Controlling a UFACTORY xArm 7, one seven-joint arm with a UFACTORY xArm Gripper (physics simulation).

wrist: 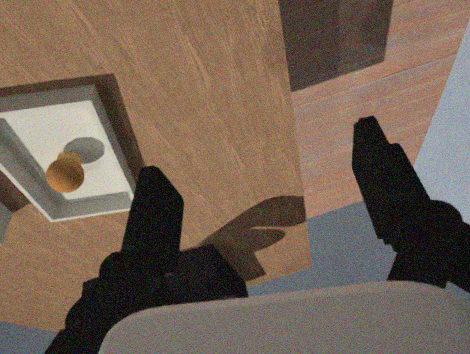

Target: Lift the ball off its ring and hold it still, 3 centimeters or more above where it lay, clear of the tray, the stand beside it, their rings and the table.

Scene:
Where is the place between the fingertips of my gripper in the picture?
At 256, 163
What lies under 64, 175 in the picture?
An orange ball.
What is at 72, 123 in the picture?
A tray.

